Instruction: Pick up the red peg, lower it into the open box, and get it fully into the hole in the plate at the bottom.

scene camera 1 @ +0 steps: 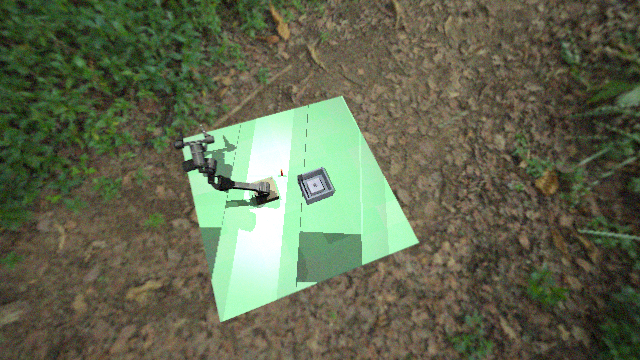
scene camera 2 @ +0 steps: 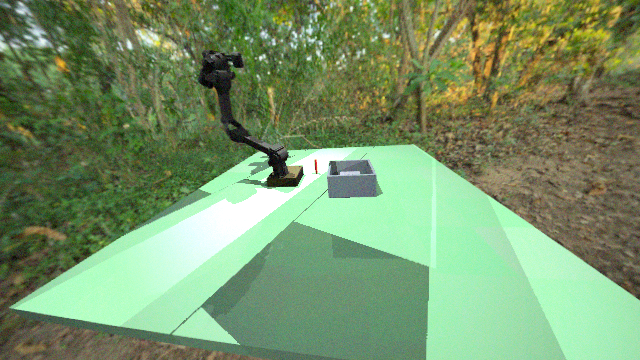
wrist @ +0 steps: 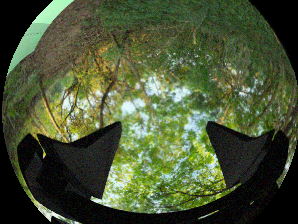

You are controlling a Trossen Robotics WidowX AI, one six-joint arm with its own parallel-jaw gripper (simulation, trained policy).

Labels:
A grey box shows in scene camera 1 and in scene camera 2; in the wrist view it is out of frame. The same spot on the grey box: (scene camera 2: 364,184) is (scene camera 1: 327,194).

